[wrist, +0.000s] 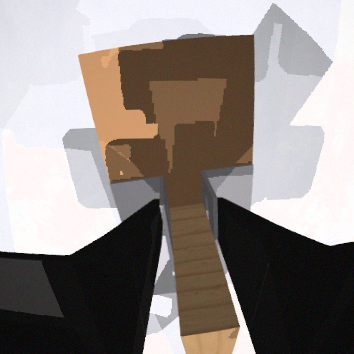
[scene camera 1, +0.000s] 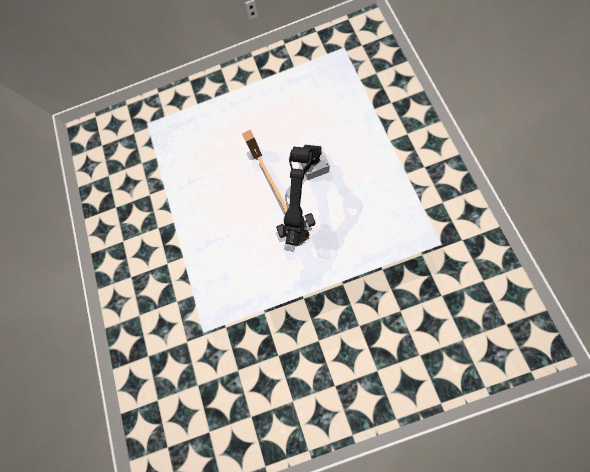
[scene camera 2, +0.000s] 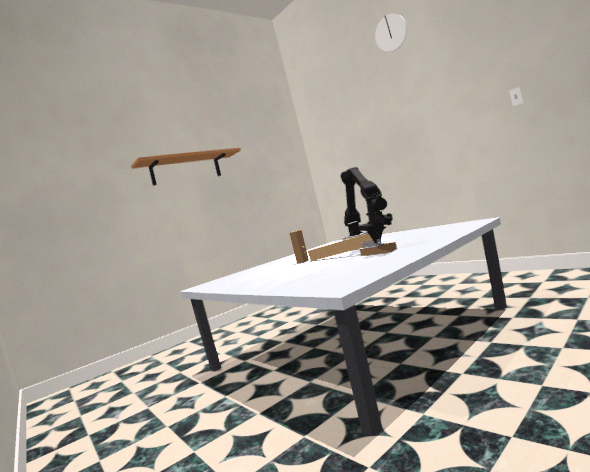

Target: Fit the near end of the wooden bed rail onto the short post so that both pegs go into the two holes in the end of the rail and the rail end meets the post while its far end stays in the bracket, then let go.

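Places are measured from the arm's base along level axes (x ahead, y left, z up), in centimetres.
Pixels of known places: gripper, fingertip midpoint: [wrist: 187,206] [scene camera 2: 377,242]; arm's base at its link origin: [scene camera 1: 312,158] [scene camera 2: 355,234].
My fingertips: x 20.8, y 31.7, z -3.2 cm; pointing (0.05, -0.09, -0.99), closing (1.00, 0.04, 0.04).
For each thing: its top centre in the pictures, then the offset to it from my fingertips. "spot": a spot on its surface instead. Level surfaces: height alone.
- upright post at a spot on its surface: [scene camera 1: 248,136] spot: dx +7.1, dy -49.9, dz +13.2 cm
- low wooden block at its top centre: [wrist: 184,201] [scene camera 2: 377,245] dx +0.0, dy -0.5, dz -1.2 cm
- grey bracket at a spot on its surface: [wrist: 225,185] spot: dx +2.2, dy +0.6, dz -1.1 cm
- white table at its surface level: dz -4.8 cm
The wooden rail [scene camera 1: 272,182] [scene camera 2: 337,247] [wrist: 197,265] runs from the upright post [scene camera 1: 248,136] [scene camera 2: 298,246] to a low wooden block [scene camera 2: 378,249] [wrist: 240,100] carrying the grey bracket [wrist: 225,185]. Small light marks, perhaps the pegs, show on the post's rail-facing side. The rail's post end is low beside the post, with a narrow gap in scene camera 2. Its bracket end looks raised and lines up between the bracket plates; its depth there is unclear. My gripper [scene camera 1: 297,237] [scene camera 2: 376,239] [wrist: 187,206] is shut on the rail at the bracket end. The holes do not show.
Everything stands on the white table [scene camera 1: 200,250] [scene camera 2: 280,285]. The arm's base [scene camera 1: 317,171] stands on the table to one side of the rail. A wooden wall shelf [scene camera 2: 187,157] hangs beyond the table. Arm shadows fall across the block and tabletop.
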